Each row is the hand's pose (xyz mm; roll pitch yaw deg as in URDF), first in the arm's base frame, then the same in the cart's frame.
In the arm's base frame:
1: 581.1 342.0 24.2 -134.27 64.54 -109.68
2: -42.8 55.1 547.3 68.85 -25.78 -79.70
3: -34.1 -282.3 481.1 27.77 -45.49 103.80
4: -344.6 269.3 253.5 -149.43 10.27 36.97
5: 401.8 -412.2 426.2 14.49 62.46 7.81
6: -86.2 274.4 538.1 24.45 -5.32 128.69
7: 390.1 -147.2 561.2 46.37 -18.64 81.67
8: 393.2 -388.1 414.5 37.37 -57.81 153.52
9: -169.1 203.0 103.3 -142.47 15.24 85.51
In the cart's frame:
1: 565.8 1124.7 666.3 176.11 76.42 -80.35
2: 866.8 449.9 1112.7 68.00 -6.37 -2.82
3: 1156.2 380.8 940.2 27.02 -64.92 -178.94
4: 506.6 206.5 927.4 -131.74 1.97 115.52
5: 1352.3 775.2 814.0 53.43 58.18 118.62
6: 653.1 458.3 1178.3 15.41 -22.68 -152.45
7: 1151.6 824.5 1028.1 54.97 -36.54 154.27
8: 1324.4 772.4 811.4 -1.09 -65.56 -95.62
9: 555.8 362.5 751.3 -136.77 -3.35 162.75

